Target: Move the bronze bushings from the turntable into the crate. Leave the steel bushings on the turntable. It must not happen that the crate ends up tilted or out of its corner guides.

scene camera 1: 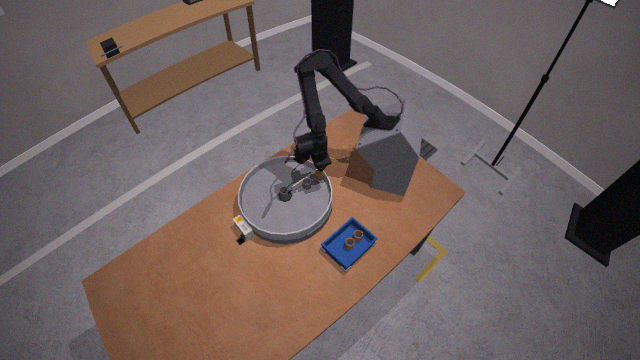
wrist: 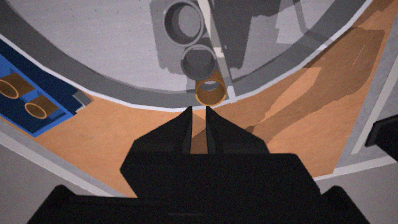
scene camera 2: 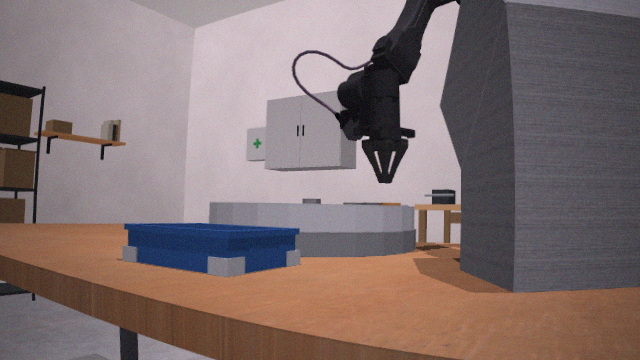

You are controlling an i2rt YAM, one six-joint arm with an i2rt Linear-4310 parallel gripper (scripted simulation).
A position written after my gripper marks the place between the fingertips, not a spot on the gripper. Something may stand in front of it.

Note:
In view: my gripper [scene camera 2: 385, 183], a blue crate [scene camera 2: 188, 248] and a grey turntable [scene camera 1: 261, 202].
The blue crate is seen too in scene camera 1 [scene camera 1: 336, 242]. My gripper also shows in the wrist view [wrist: 199, 111]. The grey turntable also shows in the wrist view [wrist: 133, 50].

